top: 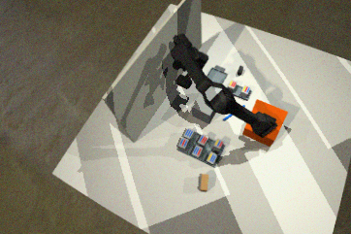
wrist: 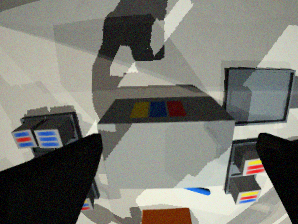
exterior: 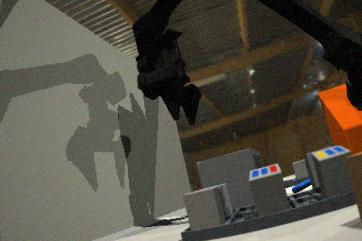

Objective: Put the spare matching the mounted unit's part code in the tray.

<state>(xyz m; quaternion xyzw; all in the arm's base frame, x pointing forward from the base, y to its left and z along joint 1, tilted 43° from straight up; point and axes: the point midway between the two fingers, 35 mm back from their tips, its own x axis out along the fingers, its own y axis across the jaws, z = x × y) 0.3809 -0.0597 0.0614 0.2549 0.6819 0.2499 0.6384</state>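
The grey spare block lies 23 cm behind my gripper tip, 17 cm to the left of it and 15 cm below it. Also, from my gripper tip: wall panel (15 cm ahead, 3 cm above); blue pen (21 cm behind, 19 cm below, 3 cm to the right); grey mounted unit (15 cm below, 8 cm behind, 1 cm to the left).
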